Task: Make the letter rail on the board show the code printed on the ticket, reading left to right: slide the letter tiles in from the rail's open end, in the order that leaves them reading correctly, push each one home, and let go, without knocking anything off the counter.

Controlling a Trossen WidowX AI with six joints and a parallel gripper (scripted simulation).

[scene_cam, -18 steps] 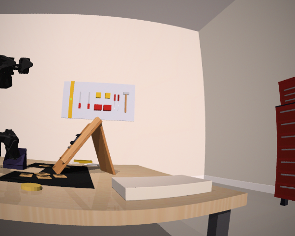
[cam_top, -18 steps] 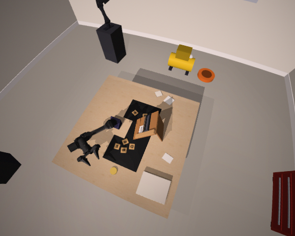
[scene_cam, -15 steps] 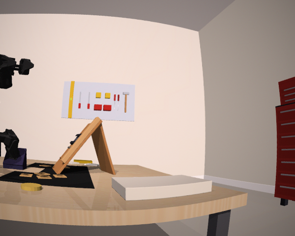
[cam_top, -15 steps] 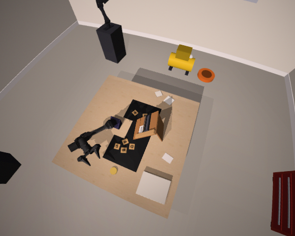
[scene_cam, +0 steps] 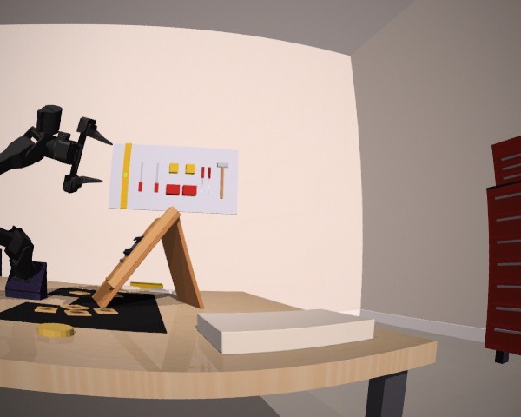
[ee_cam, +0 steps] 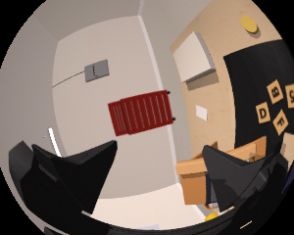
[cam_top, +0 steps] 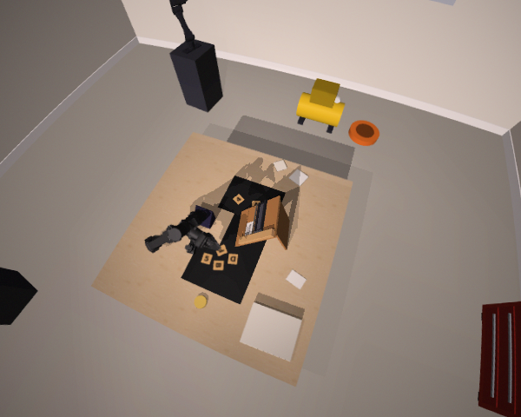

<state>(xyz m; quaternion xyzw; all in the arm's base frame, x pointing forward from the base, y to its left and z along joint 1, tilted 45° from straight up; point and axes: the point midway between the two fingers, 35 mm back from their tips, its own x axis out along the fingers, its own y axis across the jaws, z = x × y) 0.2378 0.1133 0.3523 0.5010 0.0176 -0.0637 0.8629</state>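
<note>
Right now my gripper tip is 1 cm short of the white ticket, 23 cm to the right of it and 26 cm above it. From my gripper tip the other things lie so: black mat: 11 cm behind, 19 cm to the left, 36 cm below; white slab: 38 cm ahead, 19 cm to the right, 34 cm below.
</note>
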